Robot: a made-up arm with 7 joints. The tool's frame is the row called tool. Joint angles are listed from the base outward. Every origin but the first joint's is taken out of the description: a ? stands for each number. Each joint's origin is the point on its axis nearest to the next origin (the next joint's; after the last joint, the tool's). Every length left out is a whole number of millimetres.
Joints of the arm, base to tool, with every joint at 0 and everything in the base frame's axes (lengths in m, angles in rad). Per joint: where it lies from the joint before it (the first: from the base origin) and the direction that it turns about. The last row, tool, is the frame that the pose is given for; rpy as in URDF.
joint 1: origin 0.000 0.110 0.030 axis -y
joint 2: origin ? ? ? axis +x
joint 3: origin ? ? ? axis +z
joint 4: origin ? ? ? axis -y
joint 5: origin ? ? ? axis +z
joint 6: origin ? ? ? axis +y
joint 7: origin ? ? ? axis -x
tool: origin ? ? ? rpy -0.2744 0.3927 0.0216
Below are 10 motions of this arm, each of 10 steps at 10 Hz.
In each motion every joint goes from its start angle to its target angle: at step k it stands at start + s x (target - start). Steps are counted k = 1, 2, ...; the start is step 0. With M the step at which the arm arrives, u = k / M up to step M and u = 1 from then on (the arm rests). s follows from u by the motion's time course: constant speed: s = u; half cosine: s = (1 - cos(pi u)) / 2; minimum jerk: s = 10 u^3 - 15 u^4 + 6 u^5.
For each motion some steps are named. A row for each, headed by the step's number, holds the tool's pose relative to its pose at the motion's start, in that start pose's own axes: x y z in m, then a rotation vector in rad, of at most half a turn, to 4 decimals.
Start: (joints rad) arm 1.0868 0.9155 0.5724 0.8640 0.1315 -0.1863 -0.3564
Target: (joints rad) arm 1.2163 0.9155 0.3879 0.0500 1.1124 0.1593 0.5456
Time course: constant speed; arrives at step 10
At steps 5, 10:
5: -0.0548 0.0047 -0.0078 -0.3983 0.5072 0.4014
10: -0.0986 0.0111 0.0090 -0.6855 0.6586 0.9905

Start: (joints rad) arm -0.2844 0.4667 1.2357 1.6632 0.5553 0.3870 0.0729
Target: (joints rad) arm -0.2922 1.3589 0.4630 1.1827 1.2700 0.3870 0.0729
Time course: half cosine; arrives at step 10
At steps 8, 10:
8: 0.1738 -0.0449 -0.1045 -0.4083 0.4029 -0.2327
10: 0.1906 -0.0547 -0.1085 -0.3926 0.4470 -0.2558

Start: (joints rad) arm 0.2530 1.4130 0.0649 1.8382 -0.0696 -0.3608 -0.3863
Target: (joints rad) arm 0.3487 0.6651 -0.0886 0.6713 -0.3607 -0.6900 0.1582
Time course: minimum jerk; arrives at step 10
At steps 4, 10:
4: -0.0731 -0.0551 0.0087 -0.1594 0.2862 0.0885
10: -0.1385 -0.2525 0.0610 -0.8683 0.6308 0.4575

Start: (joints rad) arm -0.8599 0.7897 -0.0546 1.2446 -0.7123 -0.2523 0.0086
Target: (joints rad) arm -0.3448 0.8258 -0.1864 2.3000 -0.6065 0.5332 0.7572
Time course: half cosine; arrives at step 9
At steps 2, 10:
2: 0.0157 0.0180 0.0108 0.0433 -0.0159 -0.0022
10: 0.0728 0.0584 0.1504 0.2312 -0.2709 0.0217

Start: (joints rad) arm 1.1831 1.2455 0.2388 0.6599 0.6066 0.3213 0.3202
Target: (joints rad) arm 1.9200 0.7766 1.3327 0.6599 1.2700 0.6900 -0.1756
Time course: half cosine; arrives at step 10
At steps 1, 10:
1: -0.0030 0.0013 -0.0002 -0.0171 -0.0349 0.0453
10: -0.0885 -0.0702 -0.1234 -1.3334 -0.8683 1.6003

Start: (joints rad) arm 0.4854 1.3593 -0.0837 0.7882 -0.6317 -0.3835 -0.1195
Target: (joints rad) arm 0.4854 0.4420 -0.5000 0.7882 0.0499 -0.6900 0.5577
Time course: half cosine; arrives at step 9
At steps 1, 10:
1: 0.0049 -0.0083 -0.0041 -0.0421 -0.0290 0.0186
10: 0.2517 -0.2250 0.0050 -1.1309 -1.2278 0.4175

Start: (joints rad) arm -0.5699 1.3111 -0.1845 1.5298 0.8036 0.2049 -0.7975
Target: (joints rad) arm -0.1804 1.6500 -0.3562 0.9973 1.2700 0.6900 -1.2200
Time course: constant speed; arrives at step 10
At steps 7, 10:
7: 0.0364 0.0906 0.0321 0.6716 0.3962 0.2248
10: 0.0426 0.1329 0.0632 0.9280 0.5760 0.3697

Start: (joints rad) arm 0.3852 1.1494 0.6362 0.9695 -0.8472 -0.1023 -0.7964
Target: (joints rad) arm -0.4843 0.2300 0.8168 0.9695 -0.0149 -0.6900 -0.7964
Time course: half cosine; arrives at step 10
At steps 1, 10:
1: -0.0024 -0.0063 0.0049 -0.0345 0.0034 0.0182
10: -0.1776 0.0003 0.2886 -0.6436 0.7736 0.4280

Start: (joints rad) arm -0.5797 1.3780 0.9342 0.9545 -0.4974 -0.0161 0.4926
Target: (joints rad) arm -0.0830 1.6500 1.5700 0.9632 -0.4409 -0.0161 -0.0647
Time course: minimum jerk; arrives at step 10
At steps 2, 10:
2: -0.0045 0.0069 0.0064 0.0685 -0.0261 0.0644
10: -0.1200 0.0374 0.1081 1.1459 -0.3215 1.1919

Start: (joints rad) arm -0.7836 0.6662 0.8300 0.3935 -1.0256 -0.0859 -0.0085
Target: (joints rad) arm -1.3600 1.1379 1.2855 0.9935 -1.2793 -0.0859 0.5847
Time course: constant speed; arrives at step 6
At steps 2, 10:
2: -0.0332 0.0648 0.0323 0.1522 0.1047 -0.1107
10: -0.0333 0.1587 0.1420 0.5050 0.3414 -0.3764

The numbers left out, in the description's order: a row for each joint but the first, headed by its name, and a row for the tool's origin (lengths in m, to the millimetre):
joint 2: 0.020 0.000 0.020
joint 3: 0.000 0.020 -0.240
joint 4: -0.020 0.050 0.000
joint 5: 0.010 0.000 -0.150
joint 6: 0.030 0.020 0.000
joint 7: -0.020 0.000 0.020
tool: 0.000 0.000 -0.010

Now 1 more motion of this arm.
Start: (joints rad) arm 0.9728 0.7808 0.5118 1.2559 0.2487 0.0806 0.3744
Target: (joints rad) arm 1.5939 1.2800 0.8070 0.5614 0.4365 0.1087 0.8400
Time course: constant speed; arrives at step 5
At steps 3, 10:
3: 0.0297 0.0733 0.0657 0.0658 -0.2664 0.1905
10: 0.0202 0.0994 0.1242 0.0599 -0.5644 0.3231

